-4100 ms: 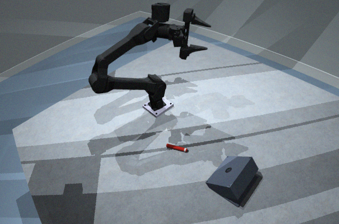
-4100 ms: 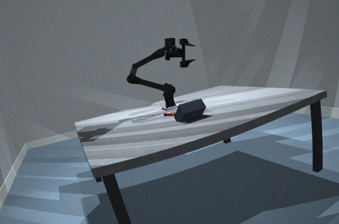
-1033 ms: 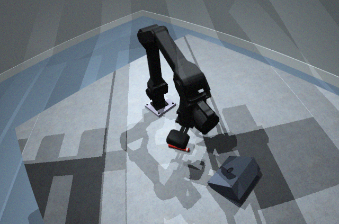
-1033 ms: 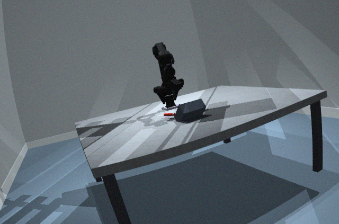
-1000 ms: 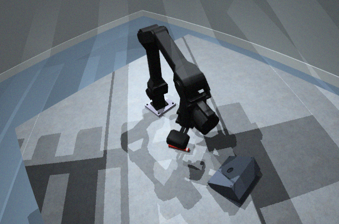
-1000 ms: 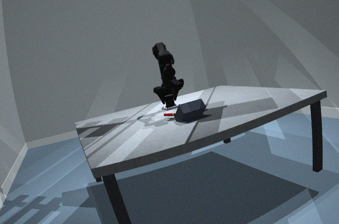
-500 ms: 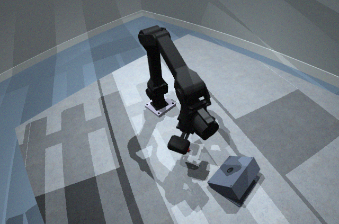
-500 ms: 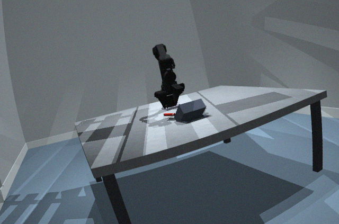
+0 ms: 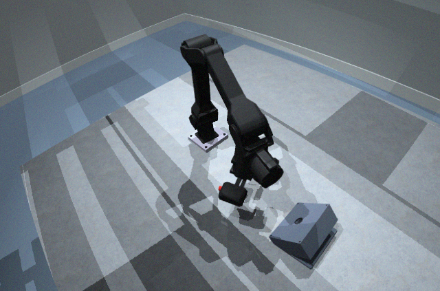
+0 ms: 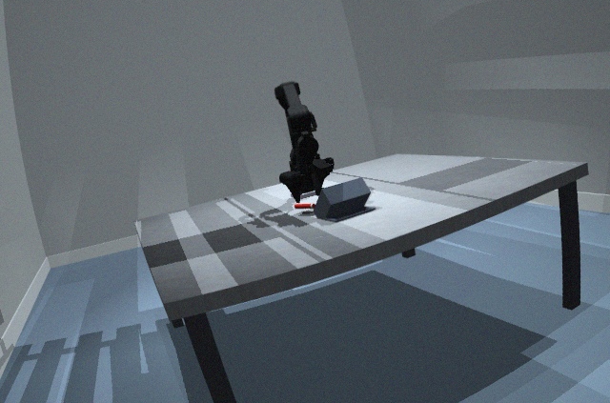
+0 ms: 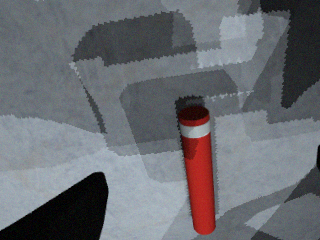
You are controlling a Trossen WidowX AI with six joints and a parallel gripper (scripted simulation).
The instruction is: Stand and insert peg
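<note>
The red peg lies 10 mm behind my gripper tip and 20 mm below it. From my gripper tip the other things lie so: sloped panel 200 mm ahead, 60 mm to the left, 10 mm above.
</note>
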